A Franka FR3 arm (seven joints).
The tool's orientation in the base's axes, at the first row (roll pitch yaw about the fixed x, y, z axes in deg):
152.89 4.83 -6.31
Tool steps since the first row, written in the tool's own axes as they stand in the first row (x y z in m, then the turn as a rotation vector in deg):
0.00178 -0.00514 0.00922 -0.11 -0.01 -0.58
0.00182 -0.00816 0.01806 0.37 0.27 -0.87
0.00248 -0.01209 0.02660 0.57 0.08 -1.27
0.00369 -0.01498 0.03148 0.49 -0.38 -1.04
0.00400 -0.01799 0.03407 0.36 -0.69 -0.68
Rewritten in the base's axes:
0.00092 0.00027 -0.01066 -0.04 0.28 0.52
0.00004 -0.00098 -0.01988 0.46 0.11 0.86
-0.00014 -0.00135 -0.02929 0.72 0.43 1.11
0.00063 -0.00109 -0.03503 0.64 0.75 0.71
0.00079 0.00040 -0.03872 0.48 0.88 0.26

